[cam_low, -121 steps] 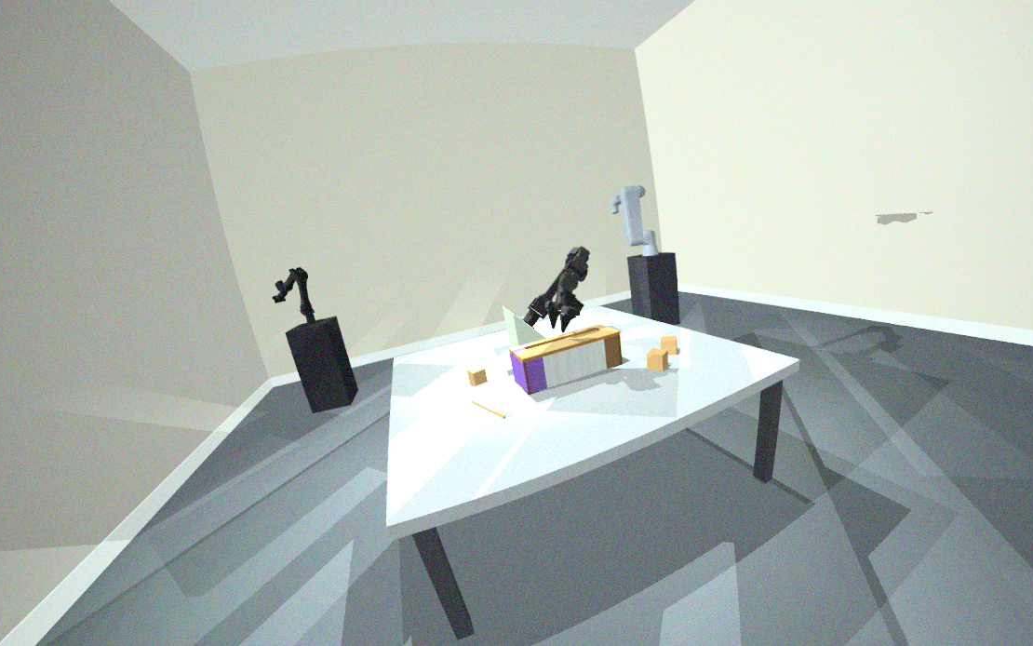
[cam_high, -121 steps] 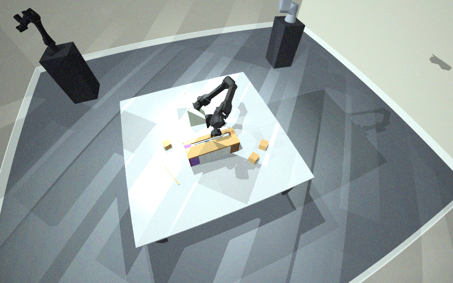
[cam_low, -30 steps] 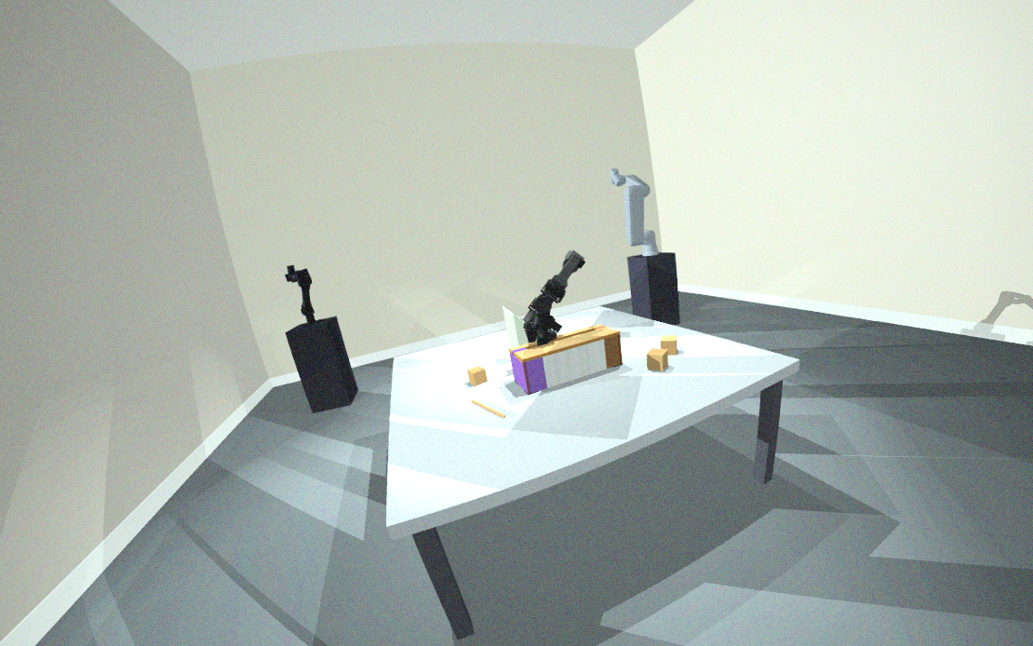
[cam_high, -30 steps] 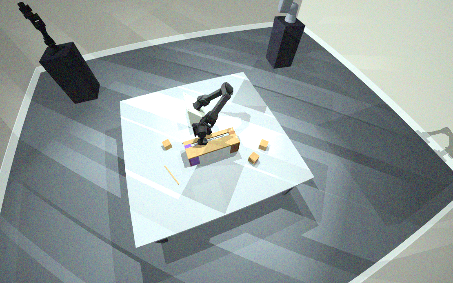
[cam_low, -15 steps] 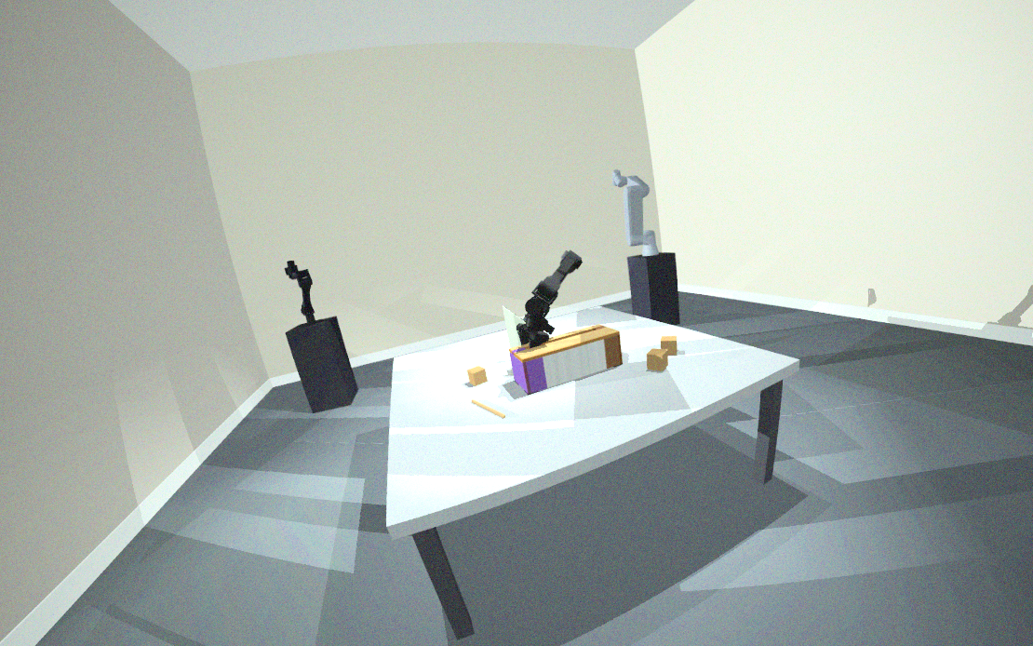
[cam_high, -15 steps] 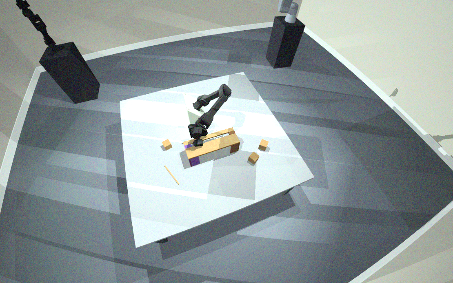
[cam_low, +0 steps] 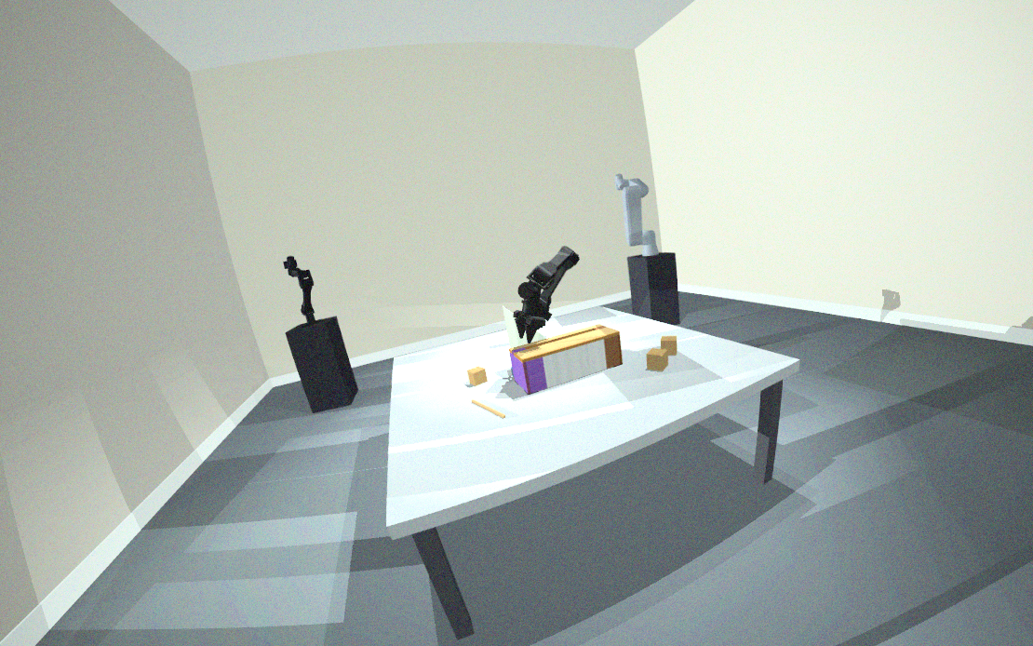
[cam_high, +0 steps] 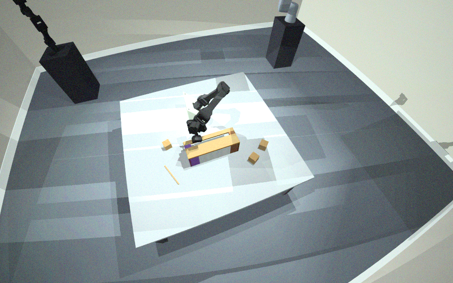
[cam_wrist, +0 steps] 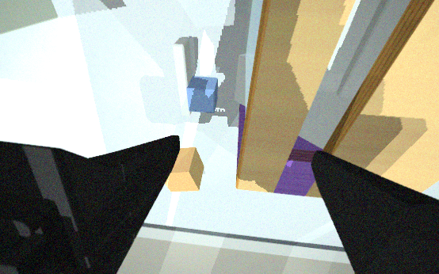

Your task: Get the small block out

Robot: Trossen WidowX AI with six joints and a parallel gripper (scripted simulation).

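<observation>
Now: the light-blue block 40 mm behind my gripper tip, 40 mm to the right of it and 130 mm below it. From my gripper tip the other things lie so: thin tan stick: 170 mm ahead, 200 mm to the right, 140 mm below; then tan cube: 70 mm behind, 190 mm to the right, 120 mm below.
</observation>
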